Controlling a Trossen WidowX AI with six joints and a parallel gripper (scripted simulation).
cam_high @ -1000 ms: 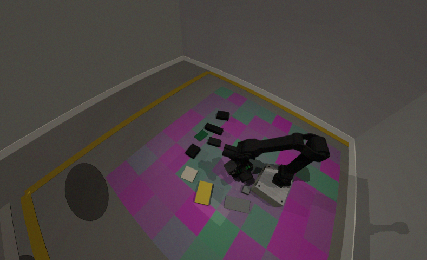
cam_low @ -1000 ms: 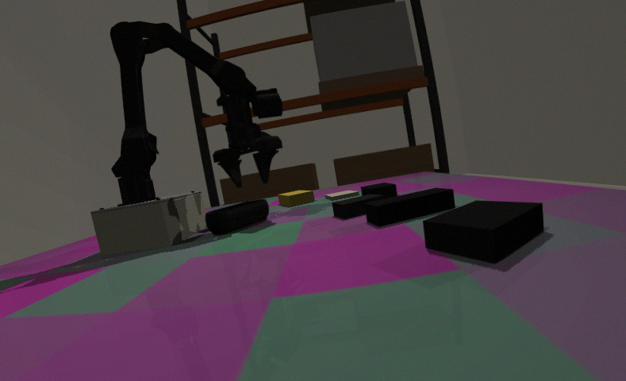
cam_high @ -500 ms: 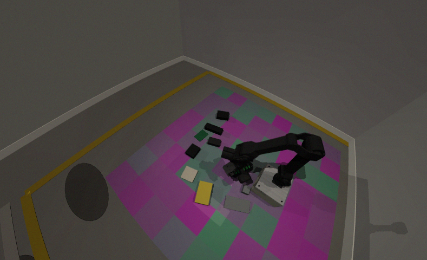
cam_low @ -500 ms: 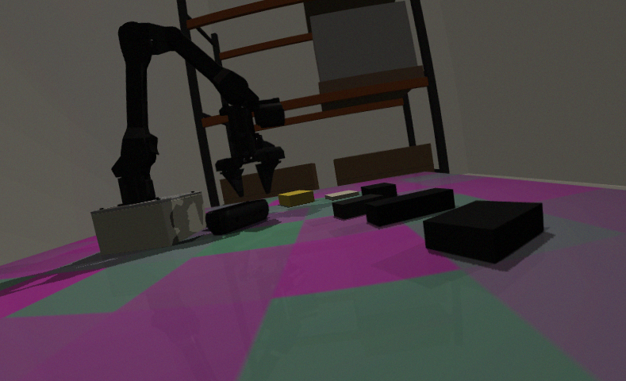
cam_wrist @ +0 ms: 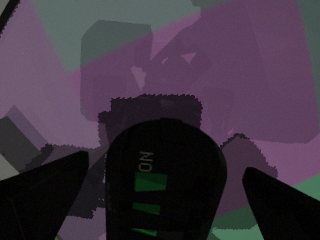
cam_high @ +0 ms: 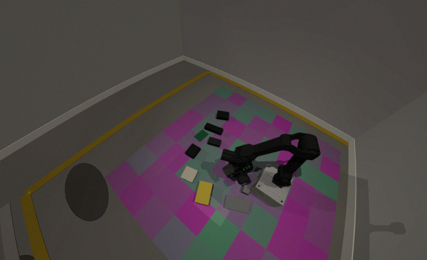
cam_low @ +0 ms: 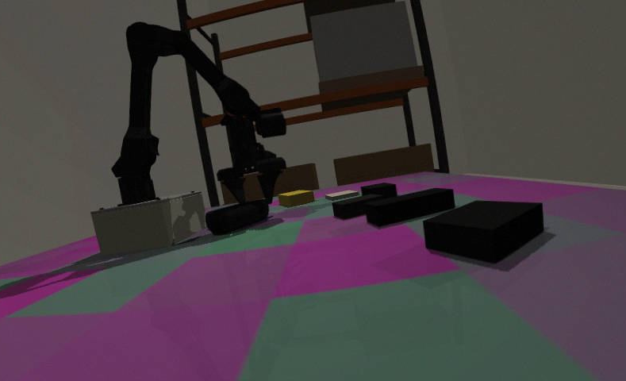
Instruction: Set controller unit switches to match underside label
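Now: gripper tip 12 cm past the small grey piece, 4 cm to the right of it and 2 cm above it. Also, from my gripper tip: yellow block 6 cm ahead, 21 cm to the left, 2 cm below; then grey plate 12 cm behind, 14 cm to the left, 3 cm below; then cream plate 21 cm ahead, 18 cm to the left, 3 cm below.
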